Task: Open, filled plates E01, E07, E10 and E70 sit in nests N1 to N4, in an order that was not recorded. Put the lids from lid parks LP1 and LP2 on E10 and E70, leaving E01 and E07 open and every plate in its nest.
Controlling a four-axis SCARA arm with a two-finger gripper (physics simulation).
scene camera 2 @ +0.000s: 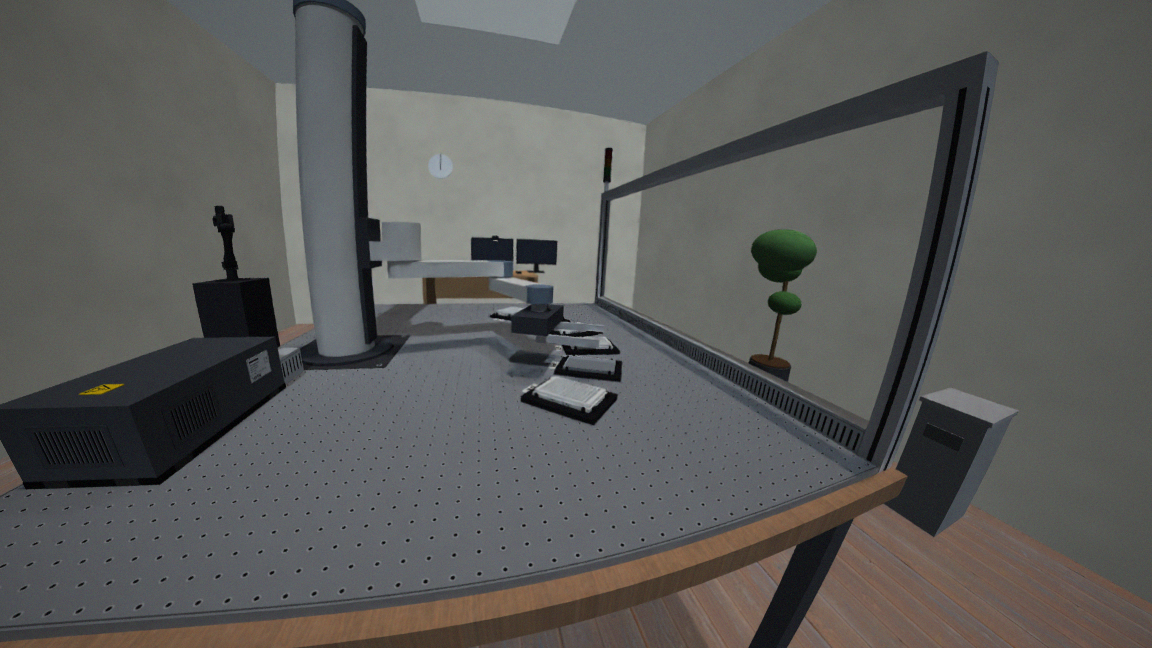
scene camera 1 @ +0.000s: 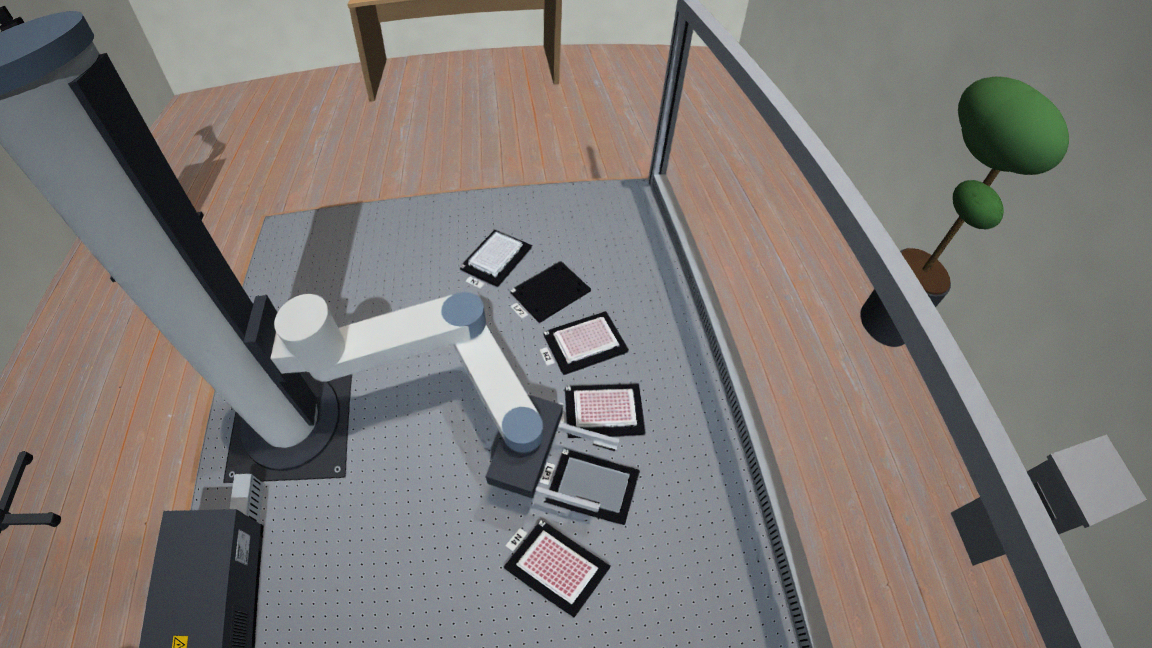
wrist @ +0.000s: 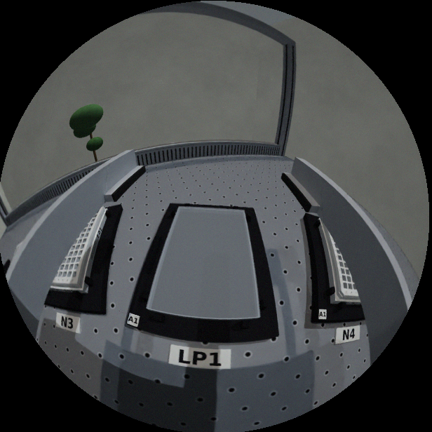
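Pixels of known places: gripper, fingertip midpoint: (scene camera 2: 601, 335) (scene camera 1: 608, 475); arm's base at its link origin: (scene camera 2: 348, 354) (scene camera 1: 291, 421).
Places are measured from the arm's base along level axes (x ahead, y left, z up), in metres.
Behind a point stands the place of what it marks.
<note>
My gripper (scene camera 1: 607, 474) {z 0.106, x 0.684, y -0.231 m} (scene camera 2: 600, 335) {z 0.106, x 0.684, y -0.231 m} (wrist: 213, 157) is open and empty. It hangs above lid park LP1 (wrist: 200, 328), its fingers either side. A clear grey lid (scene camera 1: 592, 481) {z 0.030, x 0.661, y -0.213 m} (scene camera 2: 589, 365) {z 0.031, x 0.655, y -0.236 m} (wrist: 210, 265) lies flat in LP1. Lid park LP2 (scene camera 1: 551, 290) {z 0.022, x 0.644, y 0.290 m} is bare black. The plate in N1 (scene camera 1: 496, 253) {z 0.041, x 0.516, y 0.416 m} looks pale, as if under a lid. The plates in N2 (scene camera 1: 586, 338) {z 0.039, x 0.704, y 0.126 m}, N3 (scene camera 1: 604, 407) {z 0.037, x 0.713, y -0.054 m} (wrist: 80, 257) and N4 (scene camera 1: 557, 565) {z 0.039, x 0.568, y -0.375 m} (scene camera 2: 567, 393) {z 0.038, x 0.558, y -0.392 m} (wrist: 345, 275) show open red wells in scene camera 1. I cannot read which plate is which.
The parks and nests lie in an arc on the perforated table (scene camera 1: 402, 548) {z 0.013, x 0.272, y -0.309 m} (scene camera 2: 451, 483) {z 0.013, x 0.352, y -0.579 m}. A framed guard (scene camera 1: 785, 137) {z 0.596, x 1.004, y 0.104 m} (scene camera 2: 773, 141) {z 0.586, x 1.004, y -0.381 m} runs along the table's far side from the column (scene camera 1: 153, 241) {z 0.625, x 0.054, y -0.052 m} (scene camera 2: 330, 177) {z 0.472, x 0.027, y -0.070 m}. A dark control box (scene camera 1: 197, 576) {z 0.128, x -0.101, y -0.379 m} (scene camera 2: 153, 402) {z 0.117, x -0.035, y -0.521 m} stands near the column base.
</note>
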